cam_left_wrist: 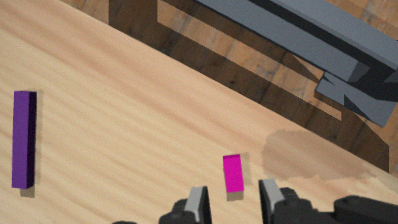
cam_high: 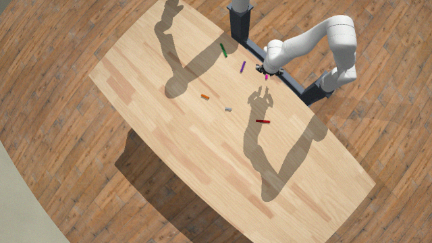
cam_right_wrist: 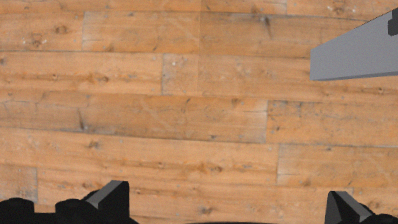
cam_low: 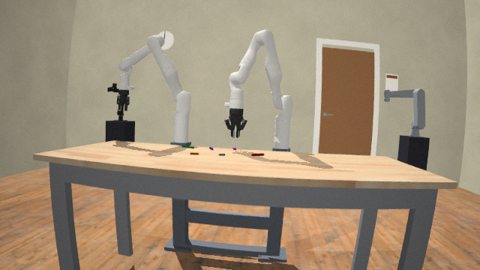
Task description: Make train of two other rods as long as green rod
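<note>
My left hand is 80 mm above the magenta rod. The rest, counted from my left hand: purple rod: 120 mm to the right, 80 mm below, 40 mm ahead; red rod: 180 mm ahead, 140 mm to the left, 80 mm below; grey rod: 250 mm ahead, 80 mm below, 30 mm to the right.
</note>
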